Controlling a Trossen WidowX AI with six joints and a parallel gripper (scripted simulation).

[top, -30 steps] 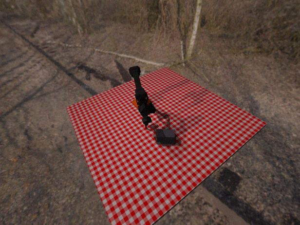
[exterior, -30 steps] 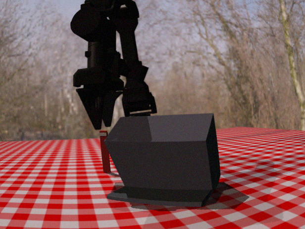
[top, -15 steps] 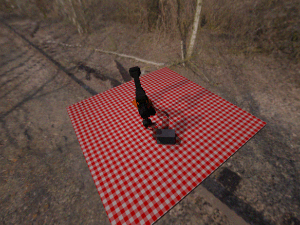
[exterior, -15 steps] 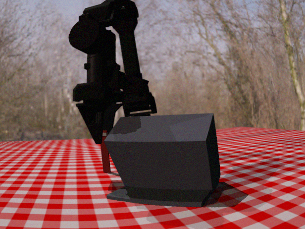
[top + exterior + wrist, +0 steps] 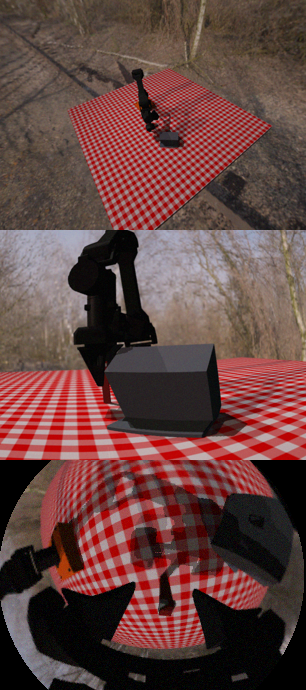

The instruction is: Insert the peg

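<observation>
The panel is 18 cm ahead of my gripper tip and 4 cm to the left of it. From my gripper tip the other things lie so: peg 2 cm above.
</observation>
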